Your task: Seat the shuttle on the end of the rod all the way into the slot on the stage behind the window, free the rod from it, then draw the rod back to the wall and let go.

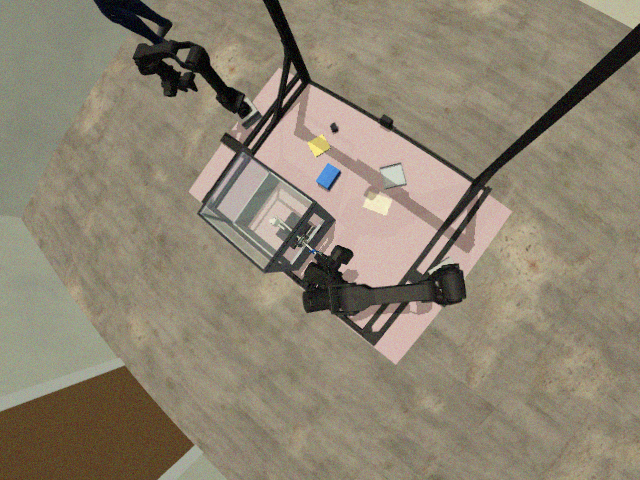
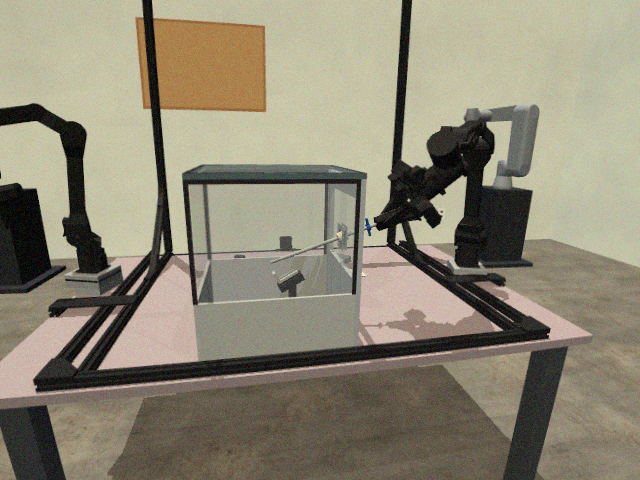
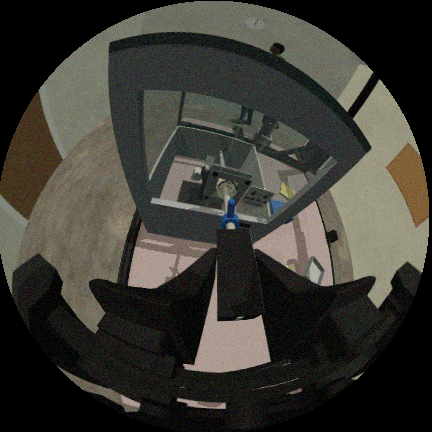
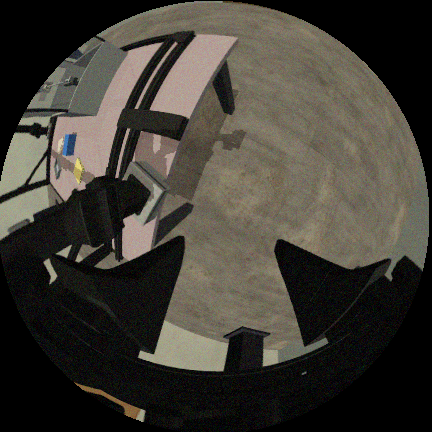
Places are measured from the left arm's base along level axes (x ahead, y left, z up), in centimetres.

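Pixels of known places: left gripper, fingertip midpoint: [image 1: 320,257] [image 2: 381,221] [image 3: 233,253]; right gripper, fingertip midpoint: [image 1: 192,91] [image 4: 231,243]; left arm's base, link origin: [image 2: 466,264] [image 4: 46,130]; right arm's base, link origin: [image 1: 244,110] [image 2: 93,269] [image 4: 134,194].
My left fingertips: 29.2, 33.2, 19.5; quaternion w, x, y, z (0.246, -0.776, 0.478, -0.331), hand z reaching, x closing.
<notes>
For each thing: its top centre in the pictures, then the offset to it from my left fingertips, as dx, dy, dz. "spot": a spot on its surface instead. Level surfaces: height alone.
- pink table, surface height: dz -23.4
- blue collar, surface spot: [image 3: 230,209] [image 2: 368,220] [image 1: 311,252] spot: +3.0, +1.5, +0.4
- black handle, top centre: [image 3: 253,269] [image 2: 389,209] [image 1: 322,260] -1.4, -0.4, +2.8
- yellow pad, top centre: [image 3: 288,191] [image 1: 318,145] [image 4: 76,170] +43.7, -21.3, -22.2
- blue block, top centre: [image 3: 282,208] [image 1: 327,175] [image 4: 64,144] +28.8, -17.0, -19.4
- grey tile, top centre: [image 3: 316,272] [image 1: 393,175] [image 4: 55,167] +14.2, -38.6, -21.4
- cream sheet, top centre: [image 1: 377,203] +8.5, -27.2, -23.1
- small black item, top centre: [image 1: 334,126] +46.1, -31.3, -20.6
A glass-walled chamber [image 1: 223,224] [image 2: 270,173] [image 3: 193,60] stands on the pink table [image 1: 390,248] [image 2: 413,290]. A thin metal rod [image 2: 304,250] passes through a port in its side wall and slopes down inside, with a small pale shuttle [image 1: 274,221] at its inner end. The dark stage [image 2: 290,278] stands below that end, apart from it. A blue collar [image 1: 311,250] [image 2: 368,227] [image 3: 230,209] sits on the rod outside the wall, followed by a black handle [image 3: 238,282]. My left gripper [image 1: 320,259] [image 2: 385,220] [image 3: 233,253] is shut on that handle. My right gripper [image 1: 172,86] [image 4: 231,243] is open and empty, off the table's far corner.
A yellow pad [image 1: 318,145], a blue block [image 1: 328,176], a grey tile [image 1: 392,175], a cream sheet [image 1: 378,204] and a small black item [image 1: 334,127] lie on the table. Black frame rails [image 2: 318,359] and posts [image 2: 401,95] border it.
</notes>
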